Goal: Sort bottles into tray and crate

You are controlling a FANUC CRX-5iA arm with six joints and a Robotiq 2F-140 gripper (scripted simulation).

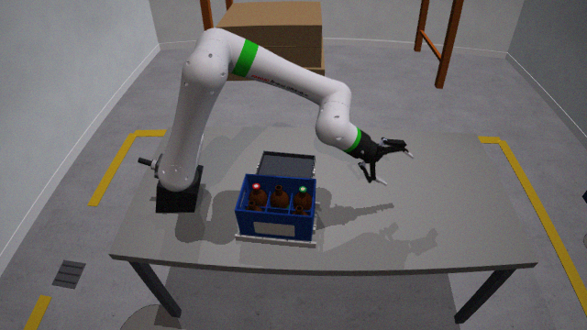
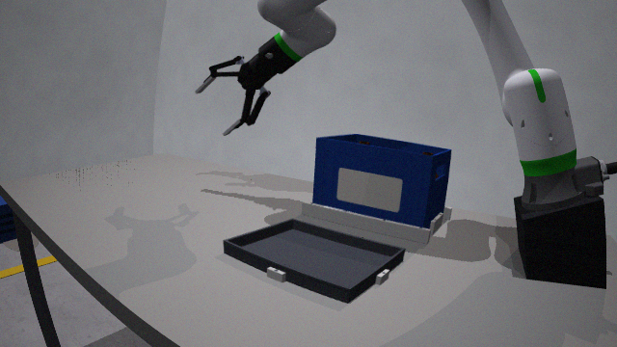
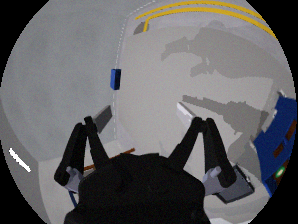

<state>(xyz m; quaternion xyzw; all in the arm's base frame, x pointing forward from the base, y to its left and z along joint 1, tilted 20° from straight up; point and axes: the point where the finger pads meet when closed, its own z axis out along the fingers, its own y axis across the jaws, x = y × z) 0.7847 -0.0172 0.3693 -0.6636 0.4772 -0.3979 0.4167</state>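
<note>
My gripper is now 450 mm past the glass bottle, 130 mm above it and 60 mm to the left of it. The rest, counted from my hand: blue crate (450 mm behind, 140 mm below, 110 mm to the right); then tray (450 mm behind, 210 mm below, 200 mm to the left).
</note>
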